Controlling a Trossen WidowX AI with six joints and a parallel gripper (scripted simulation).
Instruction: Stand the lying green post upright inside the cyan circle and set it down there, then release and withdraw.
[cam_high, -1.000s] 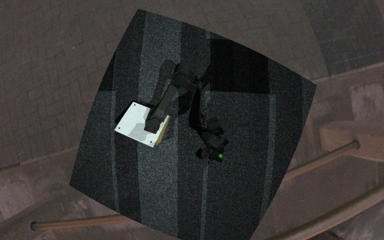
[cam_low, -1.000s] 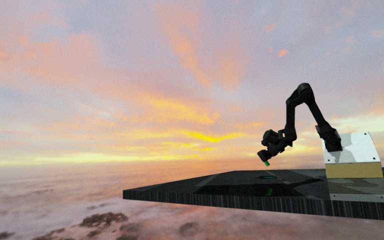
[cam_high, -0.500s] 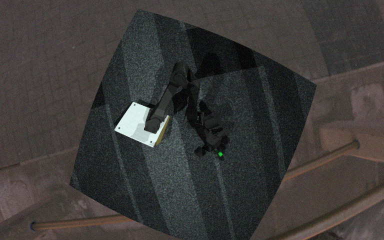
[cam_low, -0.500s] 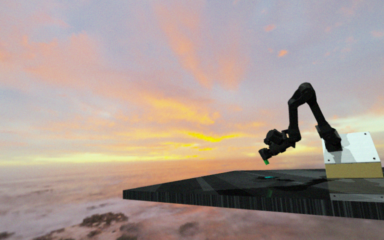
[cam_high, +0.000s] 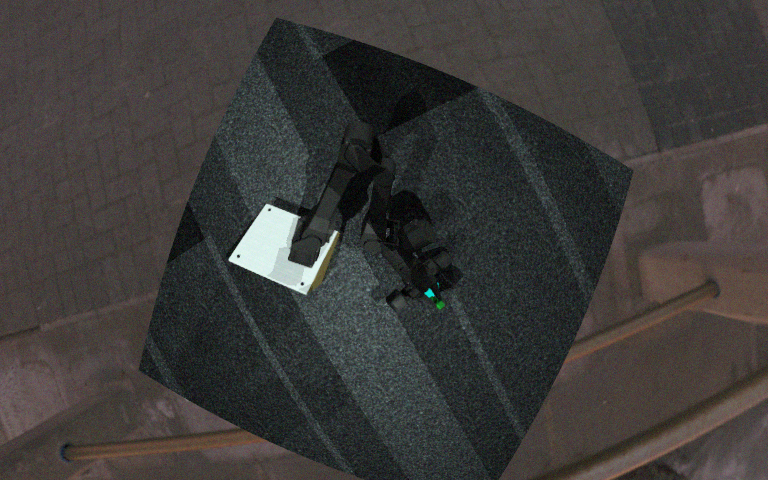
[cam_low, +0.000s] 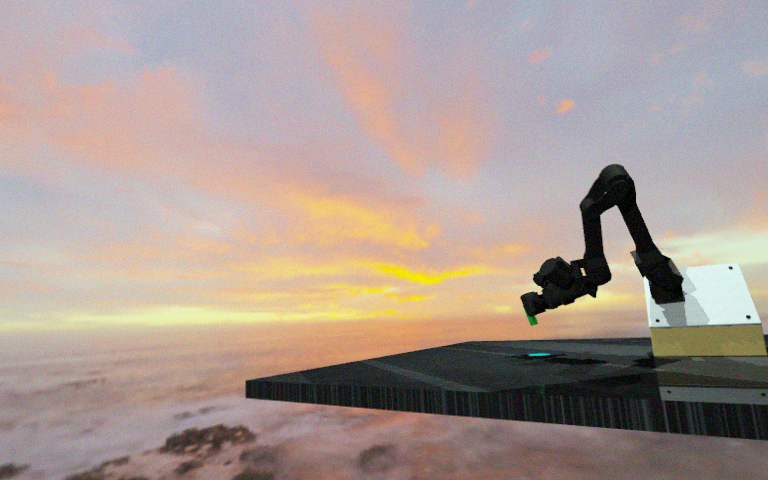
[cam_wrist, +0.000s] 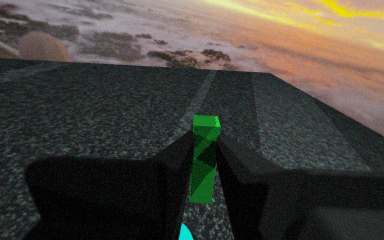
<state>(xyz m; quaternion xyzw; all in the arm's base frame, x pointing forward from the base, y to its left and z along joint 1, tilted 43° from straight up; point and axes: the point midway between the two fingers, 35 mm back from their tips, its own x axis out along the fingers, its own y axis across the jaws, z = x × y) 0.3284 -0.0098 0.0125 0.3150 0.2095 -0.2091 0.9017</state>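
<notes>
The cyan circle lies 130 mm below my gripper tip, 20 mm to the left of it and 20 mm behind it. Also, from my gripper tip: green post: 20 mm below.
</notes>
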